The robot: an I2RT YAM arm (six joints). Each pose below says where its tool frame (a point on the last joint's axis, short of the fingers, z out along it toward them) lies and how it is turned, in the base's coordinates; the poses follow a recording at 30 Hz.
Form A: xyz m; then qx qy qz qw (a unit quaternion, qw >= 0).
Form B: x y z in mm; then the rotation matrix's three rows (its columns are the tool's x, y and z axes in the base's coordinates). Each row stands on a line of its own. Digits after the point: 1 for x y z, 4 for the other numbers.
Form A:
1: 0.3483, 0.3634, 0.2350, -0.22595, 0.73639, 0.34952, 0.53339
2: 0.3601, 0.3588, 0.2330, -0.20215, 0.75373, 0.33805, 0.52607
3: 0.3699, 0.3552, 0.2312, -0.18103, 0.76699, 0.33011, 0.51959
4: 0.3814, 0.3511, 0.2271, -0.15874, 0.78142, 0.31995, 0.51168
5: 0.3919, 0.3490, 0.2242, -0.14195, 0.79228, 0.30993, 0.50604
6: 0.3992, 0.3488, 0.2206, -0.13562, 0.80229, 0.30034, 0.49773
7: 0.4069, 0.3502, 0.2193, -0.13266, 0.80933, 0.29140, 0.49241
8: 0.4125, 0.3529, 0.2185, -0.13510, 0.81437, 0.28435, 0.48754
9: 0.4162, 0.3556, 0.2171, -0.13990, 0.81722, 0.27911, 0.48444
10: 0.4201, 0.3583, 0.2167, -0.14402, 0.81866, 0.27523, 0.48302
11: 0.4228, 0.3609, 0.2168, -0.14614, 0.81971, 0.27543, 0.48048
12: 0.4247, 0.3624, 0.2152, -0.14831, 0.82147, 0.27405, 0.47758
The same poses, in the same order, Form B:
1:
348.3, 363.4, 235.0
-0.3289, -0.7056, 0.6276
0.0401, 0.6536, 0.7558
-0.9435, 0.2737, -0.1867

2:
360.1, 358.8, 233.0
-0.3648, -0.6604, 0.6564
0.0509, 0.6897, 0.7223
-0.9297, 0.2969, -0.2179

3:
369.9, 355.2, 231.2
-0.3945, -0.6207, 0.6775
0.0653, 0.7165, 0.6945
-0.9166, 0.3183, -0.2421

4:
381.4, 351.1, 227.1
-0.4260, -0.5755, 0.6981
0.0793, 0.7449, 0.6625
-0.9013, 0.3376, -0.2716

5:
391.9, 349.0, 224.2
-0.4475, -0.5386, 0.7139
0.0887, 0.7676, 0.6348
-0.8898, 0.3474, -0.2957

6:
399.2, 348.8, 220.6
-0.4677, -0.5166, 0.7172
0.0814, 0.7828, 0.6169
-0.8801, 0.3469, -0.3241

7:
406.9, 350.2, 219.3
-0.4799, -0.5017, 0.7197
0.0722, 0.7950, 0.6023
-0.8744, 0.3410, -0.3452

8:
412.5, 352.9, 218.5
-0.4881, -0.4973, 0.7172
0.0572, 0.8018, 0.5949
-0.8709, 0.3314, -0.3629

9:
416.2, 355.6, 217.1
-0.4915, -0.4991, 0.7137
0.0418, 0.8051, 0.5917
-0.8699, 0.3206, -0.3748

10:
420.1, 358.3, 216.7
-0.4919, -0.5017, 0.7116
0.0301, 0.8070, 0.5898
-0.8701, 0.3115, -0.3819

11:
422.8, 360.9, 216.8
-0.4956, -0.5043, 0.7072
0.0251, 0.8056, 0.5920
-0.8682, 0.3111, -0.3866

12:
424.7, 362.4, 215.2
-0.4998, -0.5054, 0.7034
0.0181, 0.8058, 0.5919
-0.8659, 0.3086, -0.3936

